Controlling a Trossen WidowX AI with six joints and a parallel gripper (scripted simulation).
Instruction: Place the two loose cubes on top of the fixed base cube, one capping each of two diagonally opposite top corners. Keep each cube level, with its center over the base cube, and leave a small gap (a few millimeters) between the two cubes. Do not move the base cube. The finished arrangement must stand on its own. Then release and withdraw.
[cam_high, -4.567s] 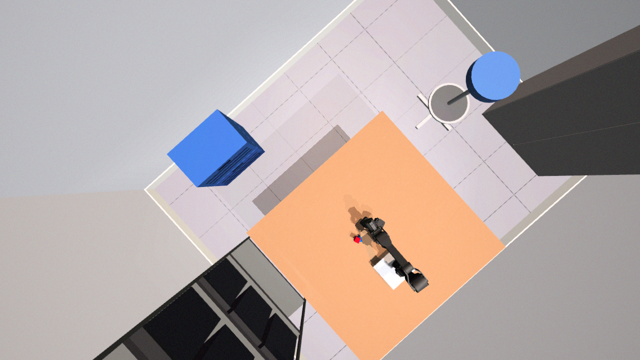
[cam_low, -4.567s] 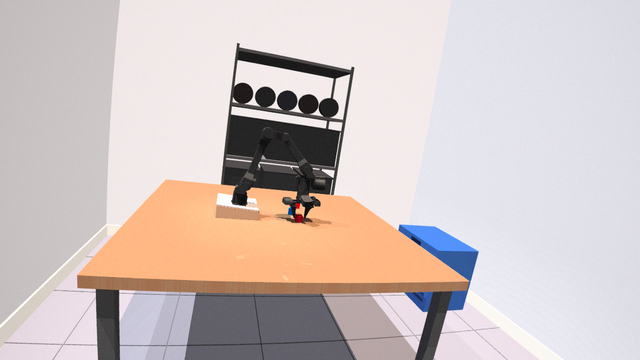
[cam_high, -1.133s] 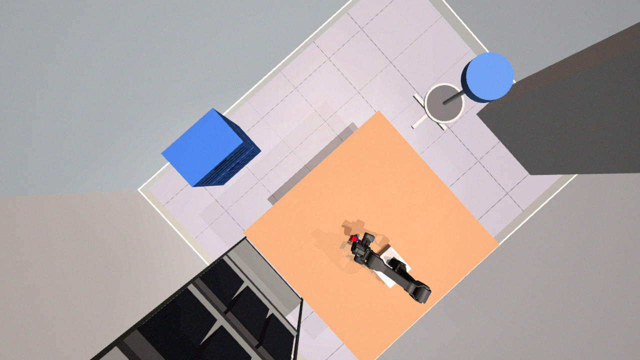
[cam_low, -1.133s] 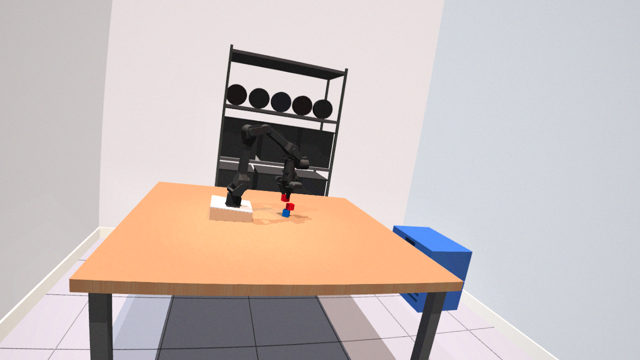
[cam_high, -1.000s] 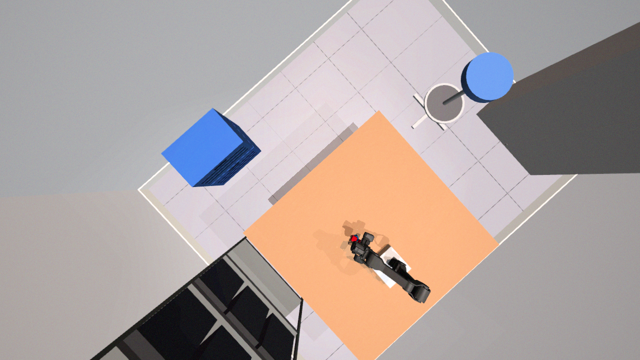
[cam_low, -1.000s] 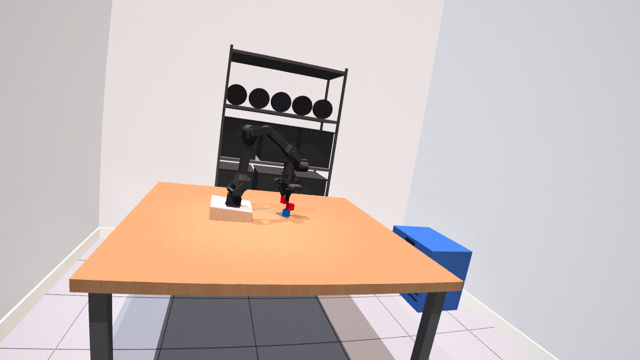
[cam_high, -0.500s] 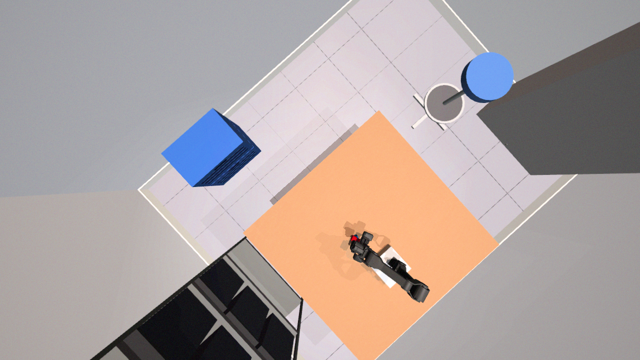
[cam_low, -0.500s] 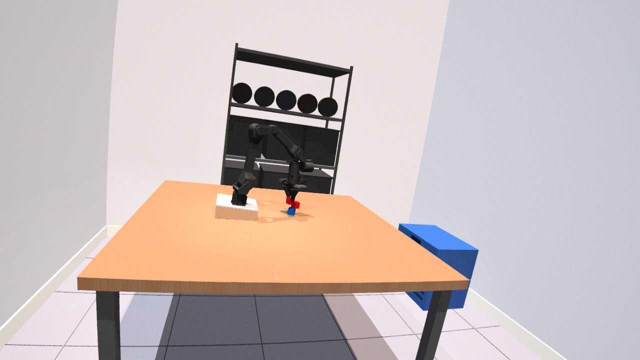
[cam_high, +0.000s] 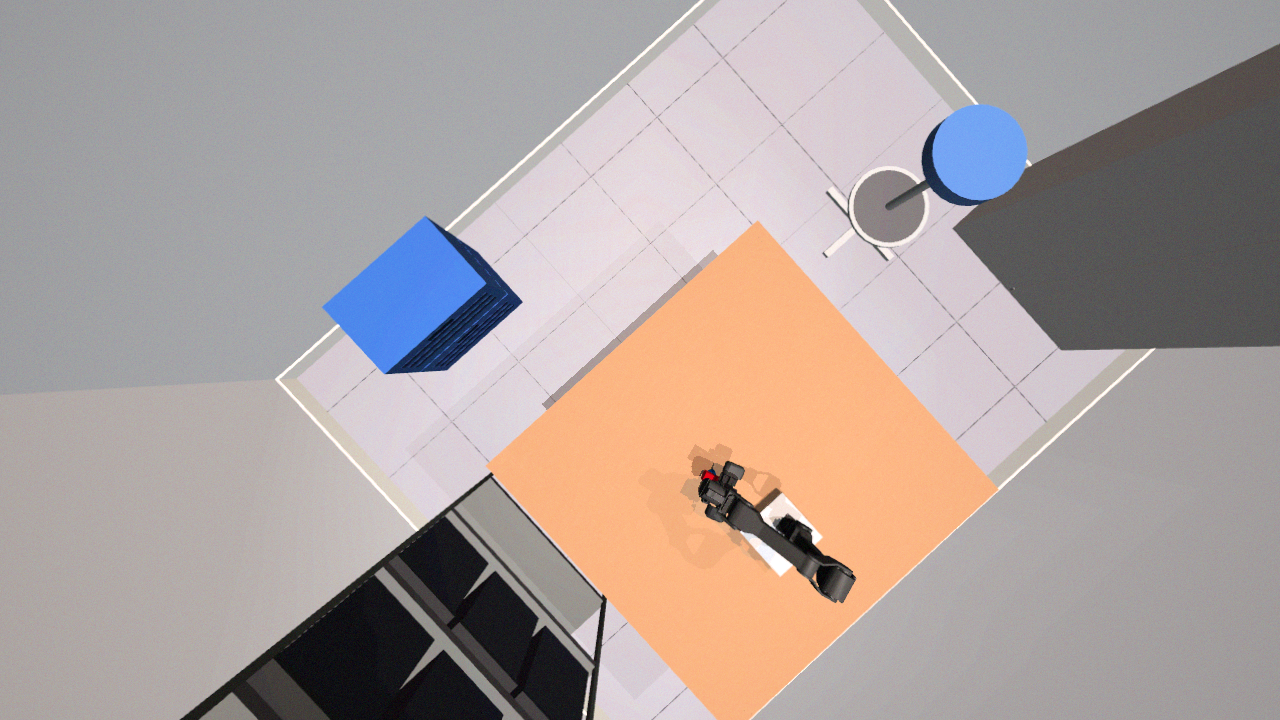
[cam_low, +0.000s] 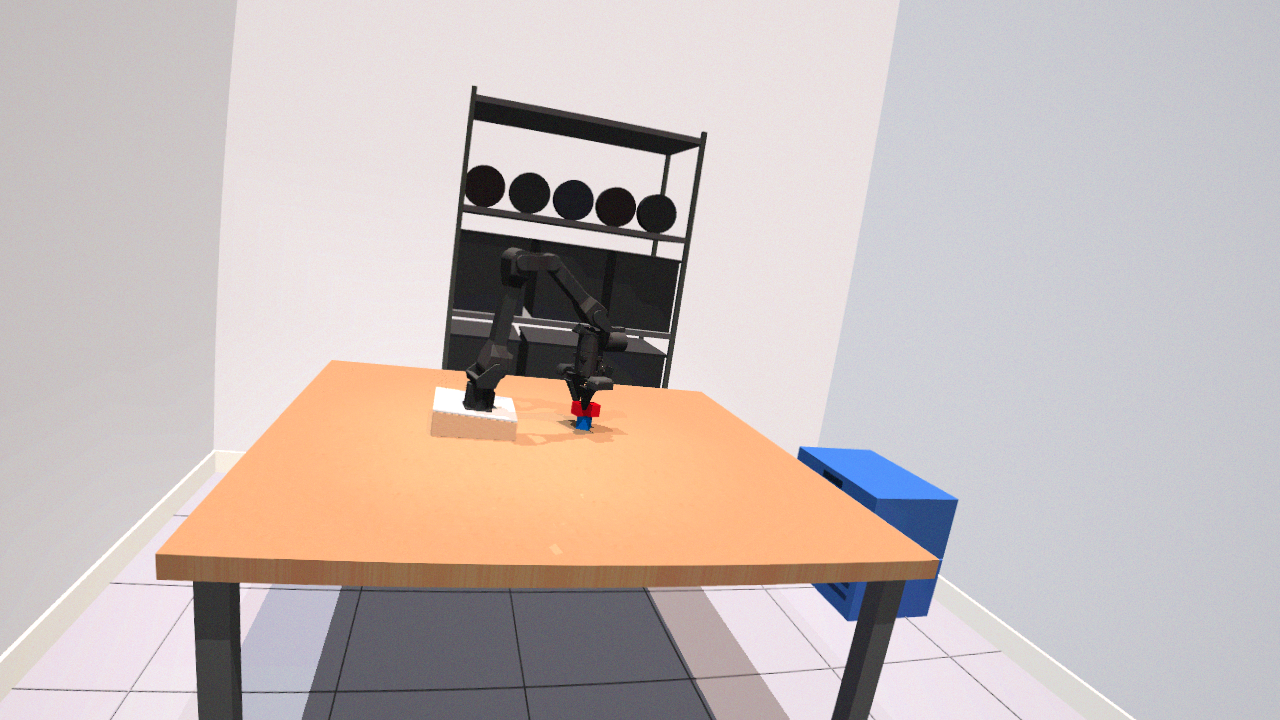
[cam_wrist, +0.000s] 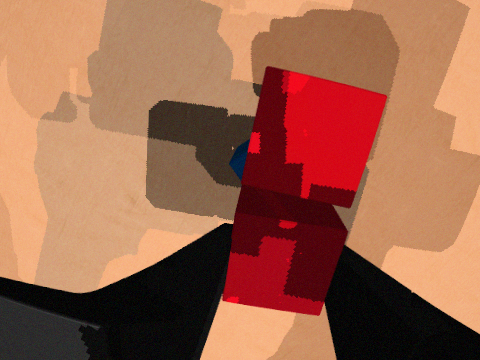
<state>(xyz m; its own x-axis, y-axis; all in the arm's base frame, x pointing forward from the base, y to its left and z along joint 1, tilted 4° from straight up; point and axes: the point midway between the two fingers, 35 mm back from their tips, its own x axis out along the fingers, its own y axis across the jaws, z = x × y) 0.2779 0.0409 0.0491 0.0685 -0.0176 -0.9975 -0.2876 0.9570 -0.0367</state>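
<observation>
Now: the blue cube 4 cm below my gripper tip and 2 cm ahead of it.
</observation>
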